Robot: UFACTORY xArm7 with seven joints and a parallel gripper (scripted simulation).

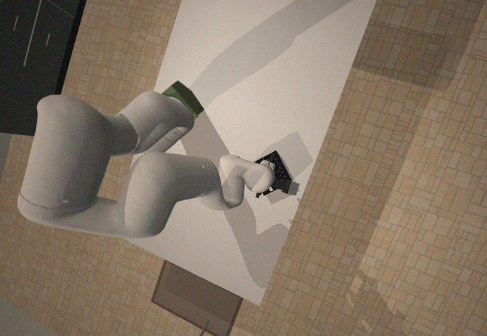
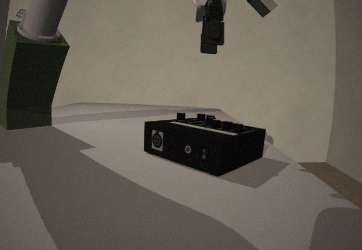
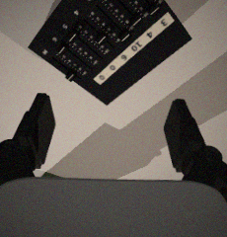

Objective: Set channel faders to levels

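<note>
Now: the master fader cap 130 mm below my hand, 60 mm to the left of it and 30 mm behind it.
</note>
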